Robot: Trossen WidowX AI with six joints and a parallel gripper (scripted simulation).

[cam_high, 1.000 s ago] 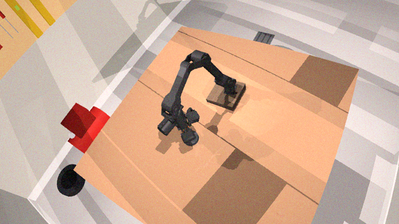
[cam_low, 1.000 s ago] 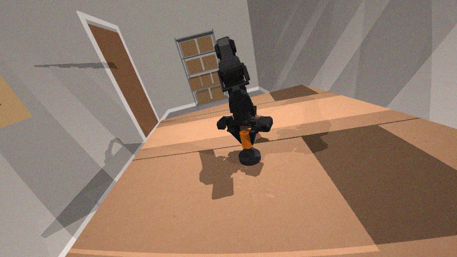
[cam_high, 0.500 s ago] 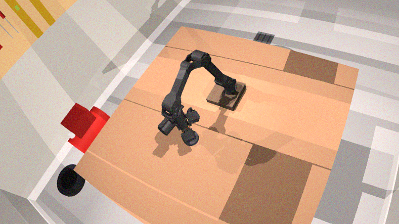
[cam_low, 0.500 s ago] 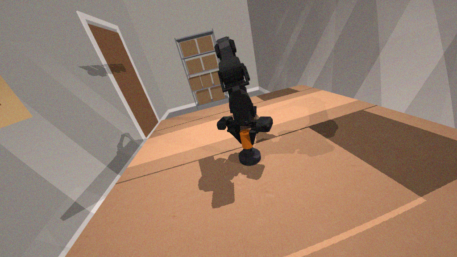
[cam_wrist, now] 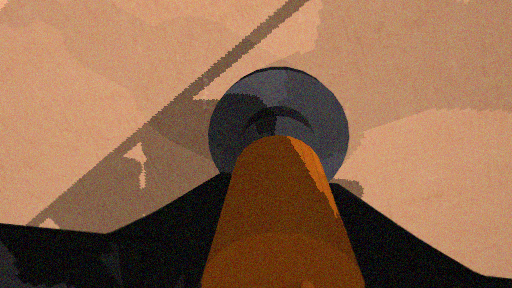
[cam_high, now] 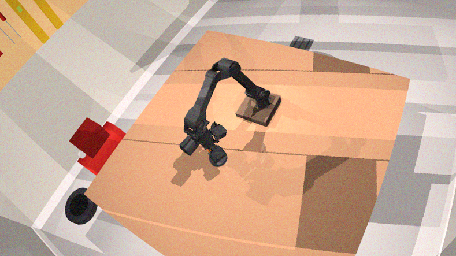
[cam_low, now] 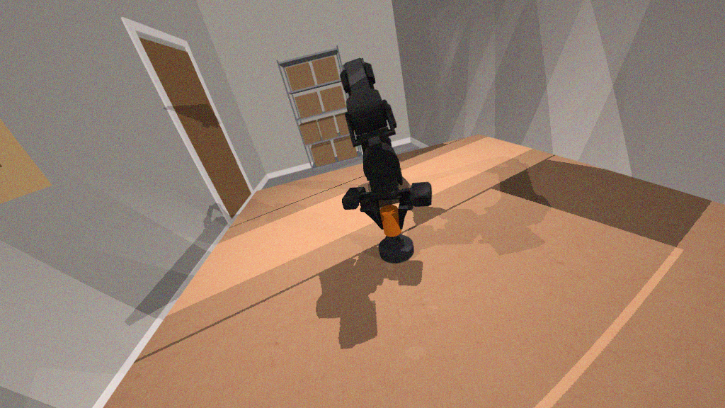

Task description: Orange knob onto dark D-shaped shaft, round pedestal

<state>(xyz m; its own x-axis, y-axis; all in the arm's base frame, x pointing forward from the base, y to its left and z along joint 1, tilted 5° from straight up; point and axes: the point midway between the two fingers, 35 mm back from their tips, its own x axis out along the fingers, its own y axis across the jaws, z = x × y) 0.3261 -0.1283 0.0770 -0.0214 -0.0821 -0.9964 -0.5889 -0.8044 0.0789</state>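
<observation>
Right now the dark round pedestal is 40 mm below my gripper tip. From my gripper tip the other things lie so: orange knob (20 mm above).
</observation>
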